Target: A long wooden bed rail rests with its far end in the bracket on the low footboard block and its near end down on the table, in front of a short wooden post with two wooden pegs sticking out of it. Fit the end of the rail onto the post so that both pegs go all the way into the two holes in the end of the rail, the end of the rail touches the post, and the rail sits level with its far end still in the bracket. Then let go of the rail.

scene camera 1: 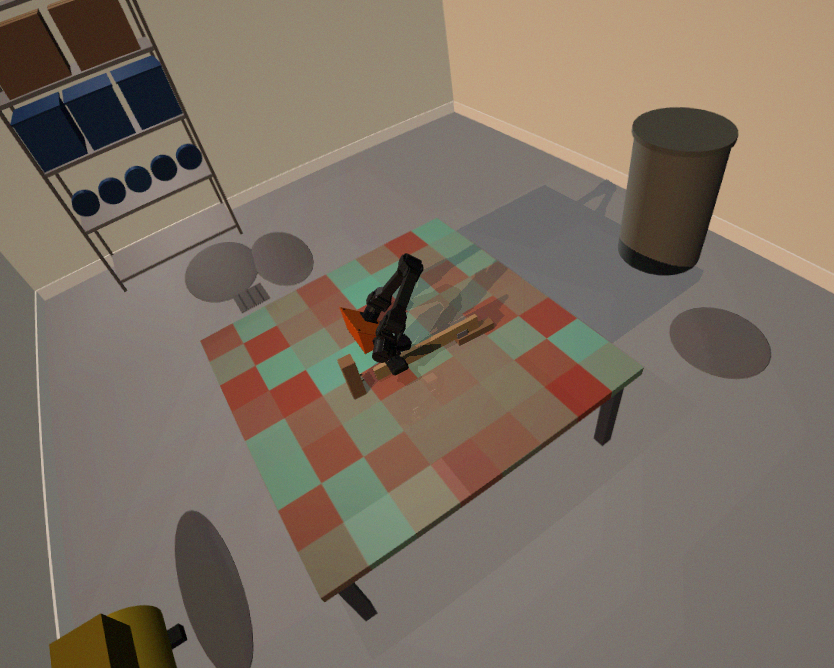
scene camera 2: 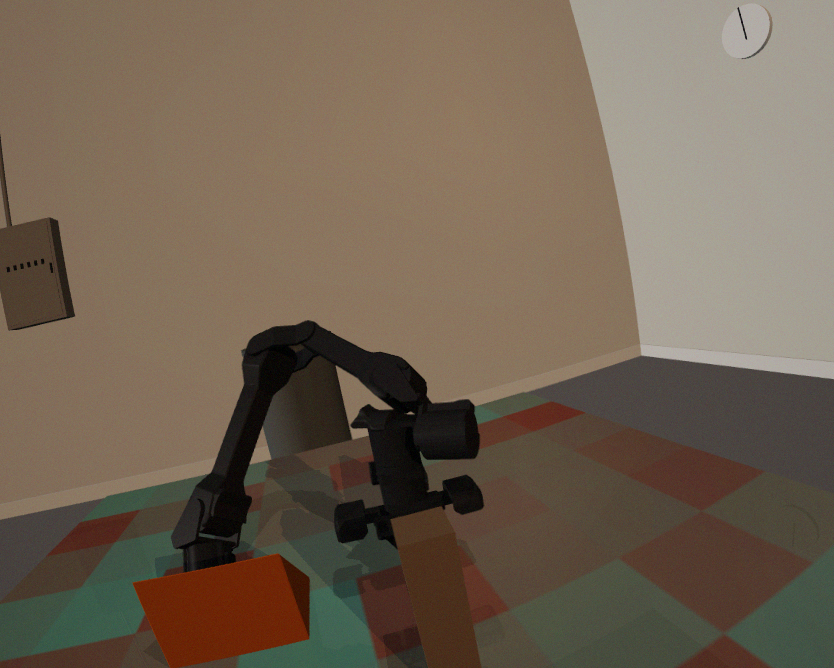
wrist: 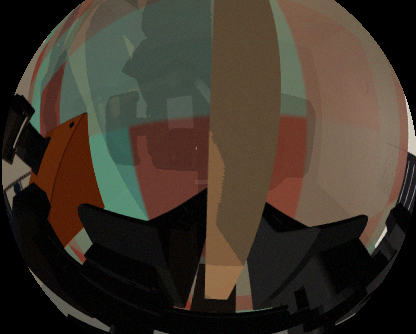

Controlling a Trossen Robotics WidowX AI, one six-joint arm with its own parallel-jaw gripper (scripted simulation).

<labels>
A long wooden rail shows in scene camera 1 and in the wrist view. The same spot on the long wooden rail: (wrist: 244, 108) is (scene camera 1: 404, 353).
</labels>
